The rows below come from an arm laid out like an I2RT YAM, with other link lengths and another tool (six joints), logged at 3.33 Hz.
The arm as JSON. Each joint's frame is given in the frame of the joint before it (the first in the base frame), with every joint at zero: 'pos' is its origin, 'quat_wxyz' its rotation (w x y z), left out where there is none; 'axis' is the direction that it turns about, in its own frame. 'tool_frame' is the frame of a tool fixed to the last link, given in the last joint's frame.
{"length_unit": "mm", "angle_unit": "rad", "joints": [
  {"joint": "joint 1", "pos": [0.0, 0.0, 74.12], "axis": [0.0, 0.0, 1.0]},
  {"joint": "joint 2", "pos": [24.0, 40.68, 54.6], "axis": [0.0, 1.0, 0.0]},
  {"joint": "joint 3", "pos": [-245.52, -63.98, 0.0], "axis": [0.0, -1.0, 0.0]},
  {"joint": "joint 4", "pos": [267.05, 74.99, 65.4], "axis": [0.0, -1.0, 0.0]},
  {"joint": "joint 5", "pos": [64.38, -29.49, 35.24], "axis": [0.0, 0.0, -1.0]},
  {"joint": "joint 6", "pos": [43.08, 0.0, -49.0], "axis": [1.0, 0.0, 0.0]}
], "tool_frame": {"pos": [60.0, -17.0, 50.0], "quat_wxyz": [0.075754, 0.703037, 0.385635, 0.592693]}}
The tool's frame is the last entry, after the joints.
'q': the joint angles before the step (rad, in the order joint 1, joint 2, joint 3, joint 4, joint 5, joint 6). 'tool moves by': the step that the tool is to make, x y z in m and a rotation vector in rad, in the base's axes. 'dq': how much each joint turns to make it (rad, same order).
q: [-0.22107 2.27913 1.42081 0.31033 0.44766 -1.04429]
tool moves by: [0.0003 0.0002 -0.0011 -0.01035 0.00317 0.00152]
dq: [0.00072 0.00347 -0.00001 0.00731 0.00492 -0.01070]
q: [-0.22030 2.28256 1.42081 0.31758 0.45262 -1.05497]
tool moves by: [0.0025 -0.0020 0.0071 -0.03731 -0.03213 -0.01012]
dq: [0.00070 0.00081 0.00037 0.05004 0.02399 -0.02254]
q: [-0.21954 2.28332 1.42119 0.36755 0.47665 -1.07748]
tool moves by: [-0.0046 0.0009 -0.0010 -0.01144 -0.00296 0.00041]
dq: [0.00002 -0.01169 -0.03040 0.02902 0.00460 -0.01067]
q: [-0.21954 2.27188 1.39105 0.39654 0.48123 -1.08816]
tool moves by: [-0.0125 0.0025 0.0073 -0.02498 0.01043 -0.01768]
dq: [0.00491 -0.05806 -0.06533 0.00957 0.03238 -0.01490]
